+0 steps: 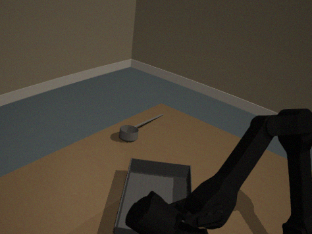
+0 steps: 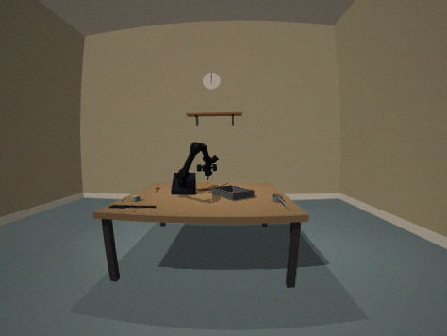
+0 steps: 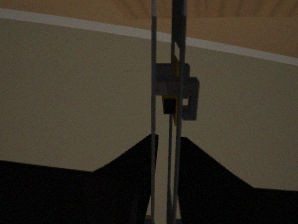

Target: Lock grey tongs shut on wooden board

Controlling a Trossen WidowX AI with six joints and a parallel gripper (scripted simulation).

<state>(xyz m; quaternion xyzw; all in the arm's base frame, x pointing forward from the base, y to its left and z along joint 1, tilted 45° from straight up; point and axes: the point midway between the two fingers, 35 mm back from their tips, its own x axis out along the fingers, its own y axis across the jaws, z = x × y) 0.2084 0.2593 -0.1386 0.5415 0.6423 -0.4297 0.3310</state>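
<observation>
The yellow piece lies 5 cm to the right of my gripper tip, 2 cm below it and 1 cm ahead of it. Also, from my gripper tip: wooden board (16 cm below, 4 cm to the left, 2 cm behind); grey roasting tin (42 cm to the right, 21 cm ahead, 14 cm below); red thing (46 cm behind, 17 cm below, 10 cm to the right).
</observation>
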